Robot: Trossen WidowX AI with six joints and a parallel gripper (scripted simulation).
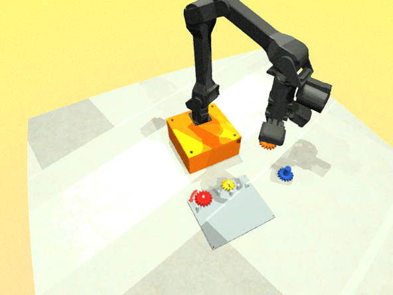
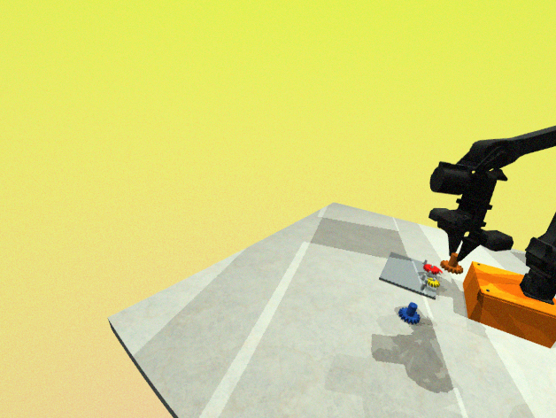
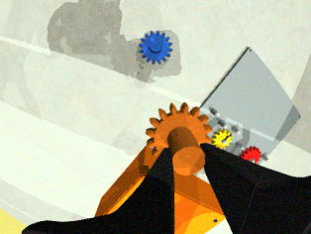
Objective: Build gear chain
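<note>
Right now my gripper tip is 1 cm short of the yellow gear, 13 cm to the left of it and 15 cm above it. The rest, counted from my gripper tip: red gear: 3 cm ahead, 22 cm to the right, 15 cm below; orange gear: 1 cm below; blue gear: 5 cm ahead, 7 cm to the left, 15 cm below.
</note>
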